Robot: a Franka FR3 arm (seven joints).
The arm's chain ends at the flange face. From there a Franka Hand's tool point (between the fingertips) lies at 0.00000 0.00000 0.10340 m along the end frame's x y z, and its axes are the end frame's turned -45 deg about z.
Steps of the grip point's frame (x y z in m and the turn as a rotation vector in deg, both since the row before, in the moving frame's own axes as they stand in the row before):
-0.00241 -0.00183 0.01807 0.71 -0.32 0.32
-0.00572 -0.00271 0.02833 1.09 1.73 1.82
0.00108 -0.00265 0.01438 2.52 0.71 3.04
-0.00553 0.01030 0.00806 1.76 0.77 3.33
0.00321 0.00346 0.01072 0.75 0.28 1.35
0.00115 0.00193 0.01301 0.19 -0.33 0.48
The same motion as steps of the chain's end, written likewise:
-0.00169 0.00091 0.01808 0.28 -0.73 0.32
-0.00683 0.00571 0.02840 1.99 0.45 1.82
0.00109 0.00154 0.01449 2.28 -1.28 3.04
0.00454 0.01446 0.00812 1.79 -0.70 3.33
0.00530 0.00150 0.01073 0.73 -0.33 1.35
0.00284 0.00038 0.01301 -0.10 -0.37 0.48

